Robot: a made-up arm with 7 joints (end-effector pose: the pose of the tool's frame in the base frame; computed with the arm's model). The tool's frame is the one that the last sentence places. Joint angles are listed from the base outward.
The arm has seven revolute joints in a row. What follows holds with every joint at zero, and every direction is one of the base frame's.
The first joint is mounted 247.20 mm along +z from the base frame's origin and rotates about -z.
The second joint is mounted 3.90 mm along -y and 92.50 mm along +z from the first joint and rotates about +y.
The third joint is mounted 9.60 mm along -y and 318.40 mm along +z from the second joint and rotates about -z.
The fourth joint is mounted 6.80 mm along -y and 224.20 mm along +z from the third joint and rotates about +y.
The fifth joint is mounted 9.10 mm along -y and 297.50 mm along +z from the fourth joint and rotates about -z.
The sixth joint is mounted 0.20 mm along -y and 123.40 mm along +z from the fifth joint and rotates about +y.
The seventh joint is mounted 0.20 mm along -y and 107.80 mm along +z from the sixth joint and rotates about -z.
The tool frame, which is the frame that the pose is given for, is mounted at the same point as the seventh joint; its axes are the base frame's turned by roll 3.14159, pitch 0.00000 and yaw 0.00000 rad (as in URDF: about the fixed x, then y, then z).
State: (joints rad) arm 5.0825 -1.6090 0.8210 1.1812 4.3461 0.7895 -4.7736
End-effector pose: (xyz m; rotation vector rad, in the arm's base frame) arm 0.0056 -0.8270 0.6575 -2.2708 -1.6094 -0.7123
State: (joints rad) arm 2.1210 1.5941 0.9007 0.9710 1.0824 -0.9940 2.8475
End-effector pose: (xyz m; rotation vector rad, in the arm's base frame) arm -0.6664 -0.5789 0.0391 -0.7408 -0.1473 -0.6068
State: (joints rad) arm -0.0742 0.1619 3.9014 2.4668 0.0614 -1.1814 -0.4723
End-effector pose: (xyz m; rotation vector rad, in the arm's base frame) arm -0.2334 0.2295 0.6224 0.1229 2.0593 -0.7730
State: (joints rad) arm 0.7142 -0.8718 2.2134 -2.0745 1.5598 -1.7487 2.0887
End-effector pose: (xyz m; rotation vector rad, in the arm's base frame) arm 0.0764 0.2164 0.7795 -1.1996 2.0091 0.8781
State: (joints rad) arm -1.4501 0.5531 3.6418 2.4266 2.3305 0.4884 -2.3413
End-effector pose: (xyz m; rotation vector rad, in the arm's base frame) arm -0.2250 -0.1326 0.6444 -0.6251 1.3524 0.4000
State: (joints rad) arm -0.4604 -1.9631 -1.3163 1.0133 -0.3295 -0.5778 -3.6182
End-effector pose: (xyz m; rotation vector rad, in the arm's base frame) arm -0.9226 -0.0457 0.1365 -1.4252 0.9072 -1.4669
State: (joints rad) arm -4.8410 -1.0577 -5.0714 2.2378 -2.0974 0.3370 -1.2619
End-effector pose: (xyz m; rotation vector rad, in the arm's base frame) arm -0.4153 0.0707 0.5955 1.2133 2.0480 1.7900
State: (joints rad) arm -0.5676 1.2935 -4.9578 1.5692 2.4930 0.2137 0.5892
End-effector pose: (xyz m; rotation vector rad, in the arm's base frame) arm 0.7641 -0.1426 0.3980 -1.2820 -0.8112 0.3209
